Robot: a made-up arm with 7 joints. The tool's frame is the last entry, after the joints. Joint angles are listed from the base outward. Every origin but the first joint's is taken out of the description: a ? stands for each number. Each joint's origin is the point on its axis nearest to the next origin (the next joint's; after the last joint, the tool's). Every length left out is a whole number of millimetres.
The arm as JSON. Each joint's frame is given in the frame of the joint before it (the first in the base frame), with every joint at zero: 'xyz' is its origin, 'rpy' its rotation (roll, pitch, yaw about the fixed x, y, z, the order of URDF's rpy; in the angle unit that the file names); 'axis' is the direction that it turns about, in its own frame. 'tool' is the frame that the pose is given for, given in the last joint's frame.
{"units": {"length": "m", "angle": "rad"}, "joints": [
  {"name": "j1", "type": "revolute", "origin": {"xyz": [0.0, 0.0, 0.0], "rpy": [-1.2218, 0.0, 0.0]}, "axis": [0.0, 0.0, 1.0]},
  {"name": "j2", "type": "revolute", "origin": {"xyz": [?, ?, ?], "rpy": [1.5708, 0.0, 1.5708]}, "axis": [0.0, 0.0, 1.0]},
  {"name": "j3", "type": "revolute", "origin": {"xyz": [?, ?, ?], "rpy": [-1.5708, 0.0, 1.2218]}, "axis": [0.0, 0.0, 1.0]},
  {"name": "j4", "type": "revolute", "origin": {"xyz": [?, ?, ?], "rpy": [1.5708, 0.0, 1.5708]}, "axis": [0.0, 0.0, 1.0]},
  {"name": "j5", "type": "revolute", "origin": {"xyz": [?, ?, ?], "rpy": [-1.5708, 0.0, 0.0]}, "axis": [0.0, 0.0, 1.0]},
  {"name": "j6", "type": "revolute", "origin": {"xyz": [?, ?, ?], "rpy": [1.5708, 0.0, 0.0]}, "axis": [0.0, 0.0, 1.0]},
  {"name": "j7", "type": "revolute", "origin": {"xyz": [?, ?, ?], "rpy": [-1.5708, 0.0, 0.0]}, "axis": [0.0, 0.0, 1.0]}
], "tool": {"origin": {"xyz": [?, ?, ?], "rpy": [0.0, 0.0, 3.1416]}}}
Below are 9 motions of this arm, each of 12 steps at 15 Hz.
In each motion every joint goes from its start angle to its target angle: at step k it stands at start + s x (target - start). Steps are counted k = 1, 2, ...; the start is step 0. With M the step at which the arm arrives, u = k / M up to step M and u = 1 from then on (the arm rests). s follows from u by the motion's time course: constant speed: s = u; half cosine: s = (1 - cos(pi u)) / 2; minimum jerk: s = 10 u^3 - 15 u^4 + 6 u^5.
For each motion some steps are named. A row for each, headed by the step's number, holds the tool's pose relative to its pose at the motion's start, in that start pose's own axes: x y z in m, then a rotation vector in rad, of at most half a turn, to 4 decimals.
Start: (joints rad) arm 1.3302 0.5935 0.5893 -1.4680 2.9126 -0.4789 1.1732
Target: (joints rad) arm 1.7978 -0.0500 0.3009 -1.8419 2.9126 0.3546 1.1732
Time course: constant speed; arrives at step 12
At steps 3, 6, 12:
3: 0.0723 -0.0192 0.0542 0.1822 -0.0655 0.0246
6: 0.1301 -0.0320 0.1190 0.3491 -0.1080 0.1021
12: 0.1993 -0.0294 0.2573 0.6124 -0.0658 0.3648

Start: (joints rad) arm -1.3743 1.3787 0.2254 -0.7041 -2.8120 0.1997 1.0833
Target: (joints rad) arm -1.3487 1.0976 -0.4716 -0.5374 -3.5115 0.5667 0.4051
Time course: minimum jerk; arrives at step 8
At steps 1, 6, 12:
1: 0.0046 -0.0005 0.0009 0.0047 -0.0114 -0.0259
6: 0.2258 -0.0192 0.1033 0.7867 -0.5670 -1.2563
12: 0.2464 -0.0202 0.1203 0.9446 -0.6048 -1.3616

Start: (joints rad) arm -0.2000 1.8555 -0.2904 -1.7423 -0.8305 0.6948 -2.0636
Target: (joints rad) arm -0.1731 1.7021 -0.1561 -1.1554 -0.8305 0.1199 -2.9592
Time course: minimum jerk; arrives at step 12
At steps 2, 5, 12:
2: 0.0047 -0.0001 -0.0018 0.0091 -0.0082 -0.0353
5: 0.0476 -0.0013 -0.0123 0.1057 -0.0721 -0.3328
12: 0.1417 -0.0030 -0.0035 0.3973 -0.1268 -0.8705

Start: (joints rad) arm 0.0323 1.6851 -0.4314 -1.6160 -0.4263 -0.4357 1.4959
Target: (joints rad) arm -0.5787 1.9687 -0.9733 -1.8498 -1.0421 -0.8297 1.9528
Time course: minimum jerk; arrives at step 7
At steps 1, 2, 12:
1: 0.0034 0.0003 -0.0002 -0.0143 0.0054 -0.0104
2: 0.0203 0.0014 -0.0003 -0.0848 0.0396 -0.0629
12: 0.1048 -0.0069 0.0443 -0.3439 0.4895 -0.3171

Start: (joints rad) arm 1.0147 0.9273 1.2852 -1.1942 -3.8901 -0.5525 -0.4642
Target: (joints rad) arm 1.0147 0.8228 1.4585 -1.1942 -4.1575 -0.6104 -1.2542
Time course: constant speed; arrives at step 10
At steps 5, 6, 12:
5: 0.0276 0.0168 0.0017 0.0251 -0.1326 -0.4623
6: 0.0332 0.0202 0.0023 0.0374 -0.1584 -0.5554
12: 0.0561 0.0344 0.0058 0.1109 -0.2548 -0.9287

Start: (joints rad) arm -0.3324 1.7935 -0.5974 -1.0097 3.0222 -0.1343 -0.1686
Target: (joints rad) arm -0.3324 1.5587 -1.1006 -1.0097 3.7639 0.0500 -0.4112
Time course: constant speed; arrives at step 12
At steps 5, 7, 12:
5: -0.0535 0.0784 -0.0032 0.2091 0.1814 0.1371
7: -0.0748 0.1086 0.0000 0.2887 0.2441 0.1930
12: -0.1264 0.1799 0.0185 0.4777 0.3712 0.3325

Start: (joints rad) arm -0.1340 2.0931 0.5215 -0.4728 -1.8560 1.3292 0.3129
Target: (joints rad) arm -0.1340 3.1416 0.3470 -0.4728 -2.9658 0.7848 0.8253
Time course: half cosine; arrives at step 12
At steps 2, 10, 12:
2: -0.0018 0.0115 -0.0385 0.1139 -0.0167 0.0221
10: -0.1853 0.2902 -0.4136 1.2065 -0.2075 -0.4940
12: -0.2095 0.3183 -0.4285 1.2424 -0.2008 -0.5842

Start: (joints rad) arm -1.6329 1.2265 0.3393 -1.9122 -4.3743 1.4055 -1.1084
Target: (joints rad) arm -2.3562 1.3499 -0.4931 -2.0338 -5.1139 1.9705 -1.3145
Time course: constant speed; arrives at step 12
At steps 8, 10, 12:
8: 0.0981 0.0402 -0.0810 -0.3469 0.6833 -0.4860
10: 0.1203 0.0424 -0.0948 -0.4024 0.8762 -0.5803
12: 0.1403 0.0424 -0.1060 -0.4444 1.0761 -0.6564

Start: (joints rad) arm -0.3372 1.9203 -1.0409 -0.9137 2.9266 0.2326 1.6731
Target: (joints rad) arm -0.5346 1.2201 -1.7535 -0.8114 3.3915 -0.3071 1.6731
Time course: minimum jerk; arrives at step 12
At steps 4, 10, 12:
4: 0.0508 0.0601 -0.0455 0.0086 -0.0887 0.0958
10: 0.1562 0.3242 -0.1280 0.0238 -0.4096 0.1547
12: 0.1584 0.3369 -0.1289 0.0234 -0.4209 0.1470

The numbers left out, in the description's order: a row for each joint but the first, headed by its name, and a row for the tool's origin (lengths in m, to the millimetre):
j2: 0.0 0.0 0.0
j3: 0.324 -0.118 0.0
j4: 0.0 -0.039 0.0
j5: 0.031 -0.257 0.0
j6: 0.0 0.0 0.0
j7: 0.0 0.0 0.0
tool: 0.0 0.0 0.0

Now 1 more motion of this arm.
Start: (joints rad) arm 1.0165 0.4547 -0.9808 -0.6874 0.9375 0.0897 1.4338
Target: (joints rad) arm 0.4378 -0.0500 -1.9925 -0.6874 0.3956 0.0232 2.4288
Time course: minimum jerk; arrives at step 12
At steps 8, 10, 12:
8: -0.2365 -0.1528 -0.0264 -0.1455 0.4486 -0.5552
10: -0.2750 -0.1719 -0.0184 -0.1602 0.5047 -0.7187
12: -0.2820 -0.1753 -0.0166 -0.1622 0.5135 -0.7534

